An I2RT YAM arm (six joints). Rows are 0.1 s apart.
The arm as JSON. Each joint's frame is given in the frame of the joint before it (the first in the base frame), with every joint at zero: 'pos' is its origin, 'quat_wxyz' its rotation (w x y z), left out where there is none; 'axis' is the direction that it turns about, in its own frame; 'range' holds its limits. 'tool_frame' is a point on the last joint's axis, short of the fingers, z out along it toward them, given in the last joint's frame.
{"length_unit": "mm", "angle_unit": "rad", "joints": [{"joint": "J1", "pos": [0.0, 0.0, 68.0], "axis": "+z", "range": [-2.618, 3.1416]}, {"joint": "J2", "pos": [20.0, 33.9, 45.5], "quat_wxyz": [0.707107, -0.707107, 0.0, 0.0], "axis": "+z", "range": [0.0, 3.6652]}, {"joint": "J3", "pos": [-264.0, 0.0, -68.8], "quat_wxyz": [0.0, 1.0, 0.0, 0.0], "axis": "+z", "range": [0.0, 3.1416]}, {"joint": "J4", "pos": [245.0, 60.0, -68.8], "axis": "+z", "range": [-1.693, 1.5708]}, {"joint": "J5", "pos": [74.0, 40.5, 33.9], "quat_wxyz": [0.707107, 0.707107, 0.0, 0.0], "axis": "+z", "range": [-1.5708, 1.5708]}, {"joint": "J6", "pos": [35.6, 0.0, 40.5], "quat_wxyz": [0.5, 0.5, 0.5, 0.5], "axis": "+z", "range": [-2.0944, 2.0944]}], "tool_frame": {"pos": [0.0, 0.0, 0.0], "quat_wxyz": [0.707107, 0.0, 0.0, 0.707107]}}
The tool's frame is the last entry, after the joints.
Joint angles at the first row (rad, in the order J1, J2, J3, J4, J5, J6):
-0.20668, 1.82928, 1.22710, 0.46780, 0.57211, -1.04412
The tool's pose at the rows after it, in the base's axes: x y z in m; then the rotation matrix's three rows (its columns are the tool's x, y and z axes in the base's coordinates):
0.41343, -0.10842, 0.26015; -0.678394, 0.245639, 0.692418; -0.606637, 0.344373, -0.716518; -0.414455, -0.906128, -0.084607
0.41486, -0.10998, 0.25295; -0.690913, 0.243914, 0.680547; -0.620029, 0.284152, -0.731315; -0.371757, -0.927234, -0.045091
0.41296, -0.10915, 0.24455; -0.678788, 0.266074, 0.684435; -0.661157, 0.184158, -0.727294; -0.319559, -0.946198, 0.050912
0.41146, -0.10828, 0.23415; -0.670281, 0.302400, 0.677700; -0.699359, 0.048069, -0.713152; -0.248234, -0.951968, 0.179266
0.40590, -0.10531, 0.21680; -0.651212, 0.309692, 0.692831; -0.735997, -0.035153, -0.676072; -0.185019, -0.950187, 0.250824
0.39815, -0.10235, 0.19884; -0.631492, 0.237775, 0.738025; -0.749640, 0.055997, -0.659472; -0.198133, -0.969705, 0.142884
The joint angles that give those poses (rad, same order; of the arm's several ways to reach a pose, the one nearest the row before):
-0.21011, 1.84343, 1.20830, 0.53313, 0.58998, -1.08493
-0.21168, 1.86825, 1.18876, 0.62449, 0.60895, -1.15801
-0.21106, 1.89735, 1.13694, 0.82231, 0.60379, -1.28026
-0.21083, 1.95346, 1.09313, 1.07763, 0.58901, -1.43777
-0.20996, 2.00137, 1.03650, 1.26223, 0.54314, -1.53555
-0.20900, 1.97879, 0.97616, 1.16750, 0.51438, -1.45092

